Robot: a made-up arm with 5 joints.
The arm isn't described. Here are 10 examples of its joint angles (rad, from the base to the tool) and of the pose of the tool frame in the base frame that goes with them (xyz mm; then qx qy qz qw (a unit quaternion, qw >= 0)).
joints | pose
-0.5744 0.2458 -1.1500 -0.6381 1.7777 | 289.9 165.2 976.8 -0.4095 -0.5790 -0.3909 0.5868
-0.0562 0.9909 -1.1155 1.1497 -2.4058 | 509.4 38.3 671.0 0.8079 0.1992 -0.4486 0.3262
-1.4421 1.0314 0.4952 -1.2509 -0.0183 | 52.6 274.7 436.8 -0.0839 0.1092 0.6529 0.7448
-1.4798 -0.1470 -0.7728 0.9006 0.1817 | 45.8 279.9 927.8 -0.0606 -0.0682 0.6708 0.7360
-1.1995 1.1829 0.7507 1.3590 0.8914 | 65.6 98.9 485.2 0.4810 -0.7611 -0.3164 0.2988
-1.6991 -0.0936 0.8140 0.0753 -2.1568 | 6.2 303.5 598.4 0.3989 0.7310 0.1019 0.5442
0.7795 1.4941 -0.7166 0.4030 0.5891 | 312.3 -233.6 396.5 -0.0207 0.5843 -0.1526 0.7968
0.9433 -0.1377 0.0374 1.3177 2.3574 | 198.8 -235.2 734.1 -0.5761 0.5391 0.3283 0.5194
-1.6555 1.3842 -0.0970 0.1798 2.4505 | 38.6 294.1 363.9 0.6398 0.3613 -0.6114 0.2936
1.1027 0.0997 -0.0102 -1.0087 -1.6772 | 198.9 -277.0 790.1 0.4124 -0.6018 -0.0328 0.6832
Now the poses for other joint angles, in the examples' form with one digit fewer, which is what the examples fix.
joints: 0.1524 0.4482 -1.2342 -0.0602 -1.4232
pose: 373 -18 945 0.570 -0.355 0.215 0.709
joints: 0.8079 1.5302 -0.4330 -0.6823 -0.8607
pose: 305 -227 394 0.449 0.012 -0.429 0.784
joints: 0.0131 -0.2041 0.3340 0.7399 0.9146
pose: 332 20 680 -0.398 0.381 0.181 0.815
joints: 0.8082 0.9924 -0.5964 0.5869 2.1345
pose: 319 -300 543 -0.620 0.513 0.213 0.554
